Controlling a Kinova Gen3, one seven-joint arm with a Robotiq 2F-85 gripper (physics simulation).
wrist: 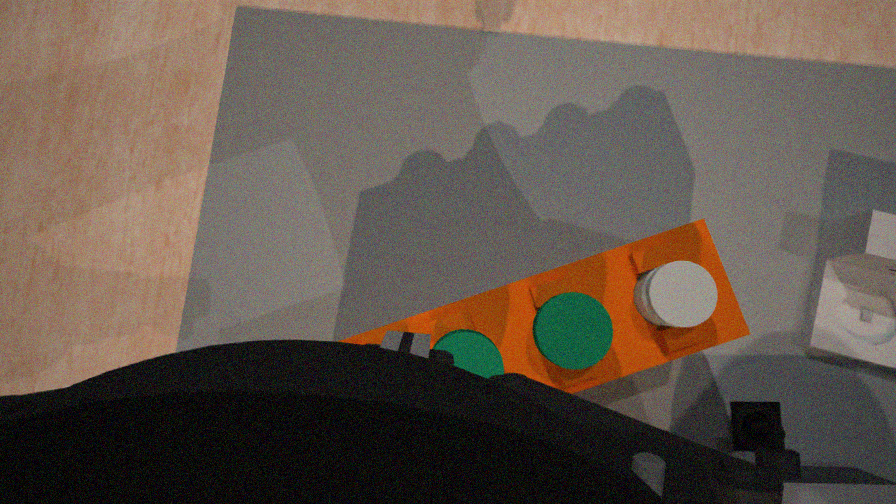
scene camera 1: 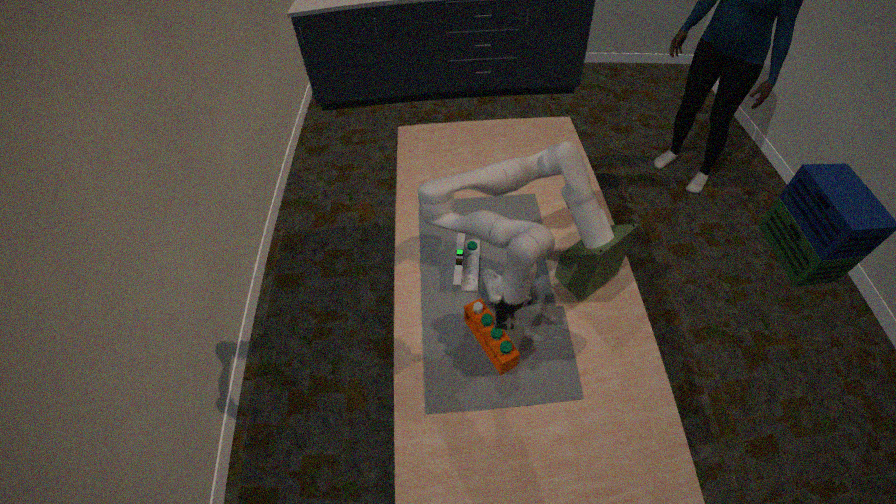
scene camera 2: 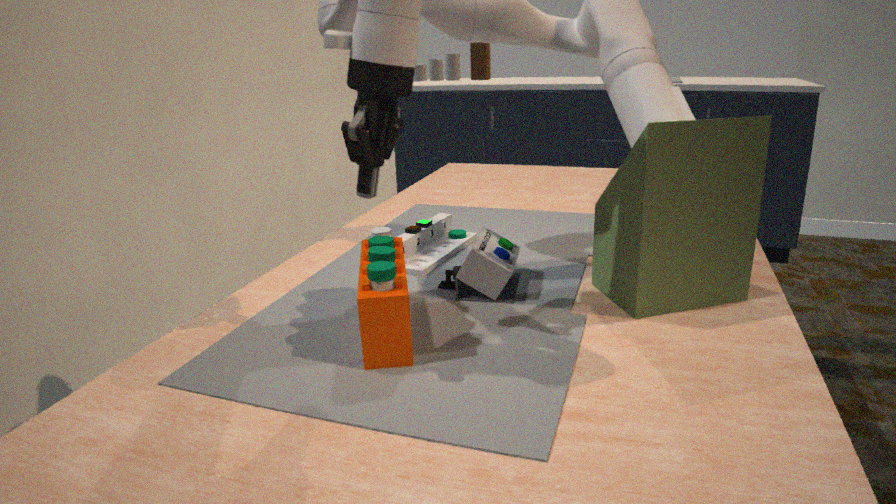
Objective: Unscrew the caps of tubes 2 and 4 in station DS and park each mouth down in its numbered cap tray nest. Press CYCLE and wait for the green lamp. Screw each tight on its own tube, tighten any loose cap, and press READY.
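Observation:
The orange tube rack stands on the grey mat. Three tubes carry green caps. The far end tube is bare and shows white. In the wrist view the bare tube sits beside a capped one, and another cap is partly hidden by the gripper body. One green cap lies on the white cap tray. The lamp glows green. My gripper hangs well above the rack's far end, fingers together and empty.
A tilted white button box with a green and a blue button sits right of the tray. The arm's green base block stands at the mat's right edge. A person stands past the table, near a dark cabinet.

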